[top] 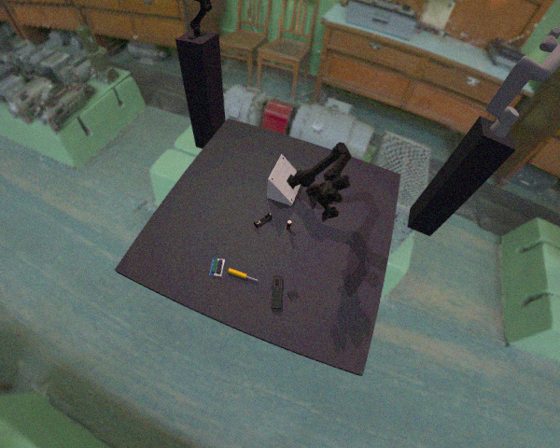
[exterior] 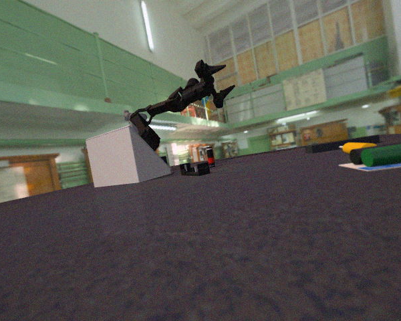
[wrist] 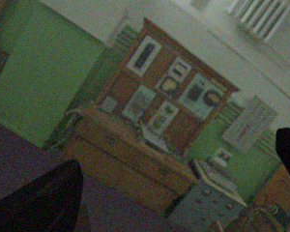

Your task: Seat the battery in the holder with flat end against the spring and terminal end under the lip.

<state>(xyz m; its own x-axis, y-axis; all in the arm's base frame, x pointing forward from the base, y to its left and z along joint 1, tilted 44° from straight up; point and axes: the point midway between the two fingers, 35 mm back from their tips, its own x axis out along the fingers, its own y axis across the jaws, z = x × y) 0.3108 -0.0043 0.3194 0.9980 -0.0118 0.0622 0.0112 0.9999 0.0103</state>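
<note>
The battery is 7 cm behind my gripper tip, 13 cm to the right of it and 28 cm below it. From my gripper tip the other things lie so: yellow-handled screwdriver 27 cm ahead, 22 cm to the right, 31 cm below.
</note>
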